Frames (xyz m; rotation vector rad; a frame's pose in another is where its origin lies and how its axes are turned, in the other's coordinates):
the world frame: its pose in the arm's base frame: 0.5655 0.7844 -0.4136 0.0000 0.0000 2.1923
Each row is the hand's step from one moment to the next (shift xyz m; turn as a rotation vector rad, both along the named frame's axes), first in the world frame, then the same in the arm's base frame.
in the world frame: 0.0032 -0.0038 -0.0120 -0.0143 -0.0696 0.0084
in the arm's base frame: 0.0012 0.0048 -0.0120 0.0649 0.0289 0.0084
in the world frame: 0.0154 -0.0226 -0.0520 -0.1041 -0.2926 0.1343
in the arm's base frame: 0.0094 0.0257 -0.0520 0.2985 0.0857 0.1343
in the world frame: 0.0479 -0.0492 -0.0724 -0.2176 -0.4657 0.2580
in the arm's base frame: 0.0121 0.0676 -0.0724 0.5053 0.0942 0.2580
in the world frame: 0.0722 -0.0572 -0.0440 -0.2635 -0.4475 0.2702
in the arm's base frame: 0.0045 0.0920 -0.0440 0.5172 0.0463 0.2702
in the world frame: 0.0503 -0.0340 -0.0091 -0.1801 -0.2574 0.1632
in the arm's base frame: -0.0016 0.0607 -0.0091 0.3141 0.0035 0.1632
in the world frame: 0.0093 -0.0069 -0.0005 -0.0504 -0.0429 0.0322
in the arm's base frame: 0.0002 0.0116 -0.0005 0.0642 -0.0160 0.0322
